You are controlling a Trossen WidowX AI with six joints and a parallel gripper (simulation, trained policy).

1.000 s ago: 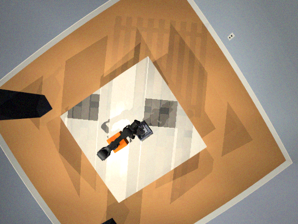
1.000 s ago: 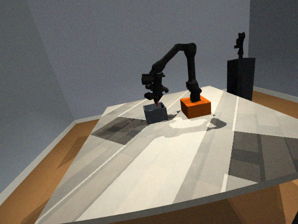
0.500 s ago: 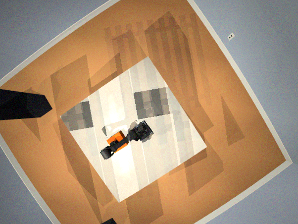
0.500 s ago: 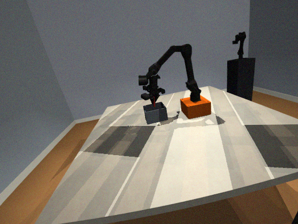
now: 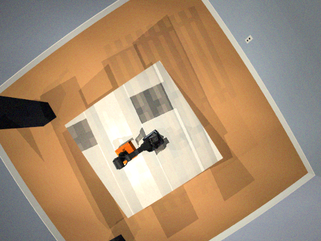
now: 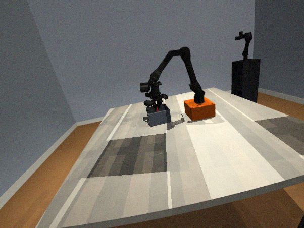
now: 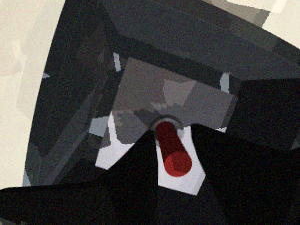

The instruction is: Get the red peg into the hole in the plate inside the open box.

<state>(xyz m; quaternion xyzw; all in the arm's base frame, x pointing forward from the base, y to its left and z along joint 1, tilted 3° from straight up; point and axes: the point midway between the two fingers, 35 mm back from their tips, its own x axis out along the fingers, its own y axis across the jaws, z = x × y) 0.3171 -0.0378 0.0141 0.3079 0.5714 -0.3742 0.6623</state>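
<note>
Now: gripper tip 1 cm to the right of the red peg, 1 cm below it and 1 cm past it. Also, from my gripper tip: grey box: 6 cm below, 1 cm to the left; then pale bottom plate: 4 cm below, 1 cm to the left.
</note>
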